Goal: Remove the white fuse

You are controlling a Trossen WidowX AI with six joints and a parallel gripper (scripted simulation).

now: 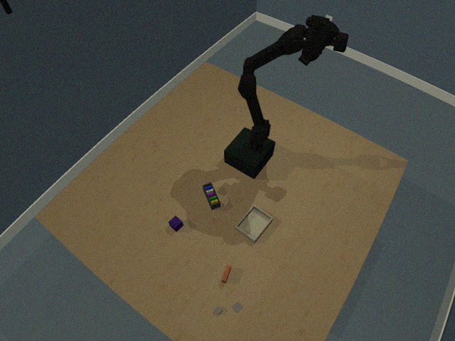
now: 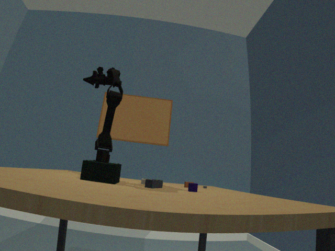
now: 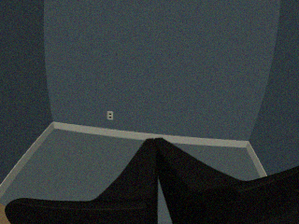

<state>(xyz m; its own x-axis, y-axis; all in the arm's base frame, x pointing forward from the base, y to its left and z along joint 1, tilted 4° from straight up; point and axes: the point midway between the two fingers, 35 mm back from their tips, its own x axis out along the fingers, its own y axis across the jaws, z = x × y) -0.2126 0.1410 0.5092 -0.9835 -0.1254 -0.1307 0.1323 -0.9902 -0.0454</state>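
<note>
My gripper tip is now 52 cm short of the white fuse, 17 cm to the left of it and 59 cm above it. The rest, counted from my gripper tip: white tray 54 cm ahead, 7 cm to the left, 61 cm below.
</note>
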